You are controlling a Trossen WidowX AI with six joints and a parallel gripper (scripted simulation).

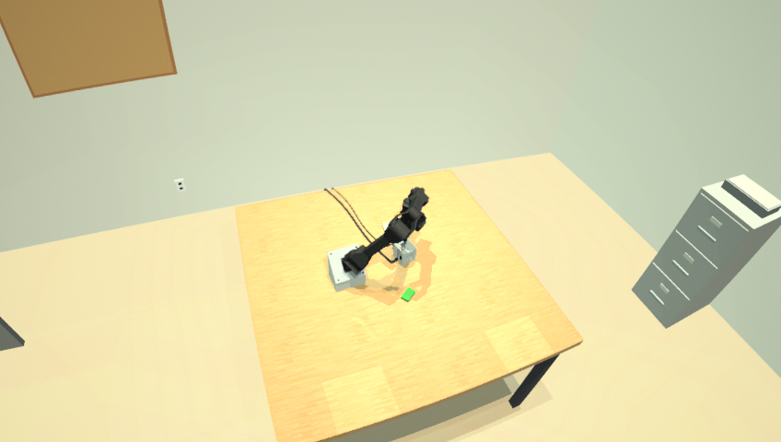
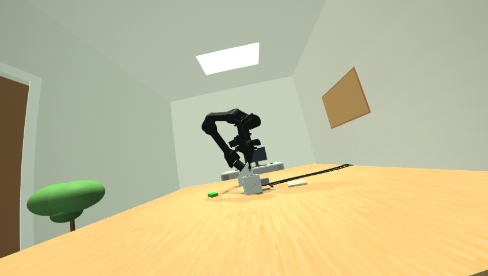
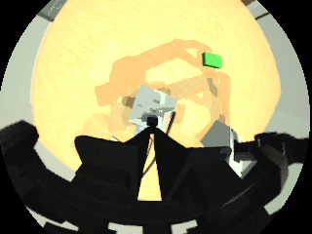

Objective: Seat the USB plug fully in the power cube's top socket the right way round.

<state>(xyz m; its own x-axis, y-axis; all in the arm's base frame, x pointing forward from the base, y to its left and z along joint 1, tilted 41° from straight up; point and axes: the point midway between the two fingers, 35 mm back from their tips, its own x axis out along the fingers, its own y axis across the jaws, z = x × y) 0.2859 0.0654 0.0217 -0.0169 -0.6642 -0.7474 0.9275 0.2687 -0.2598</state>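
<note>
Now: the dark USB plug 1 cm below my gripper tip. From my gripper tip the other things lie so: flat white pad (4 cm ahead, 19 cm to the left, 13 cm below); green block (8 cm behind, 22 cm to the right, 13 cm below).
</note>
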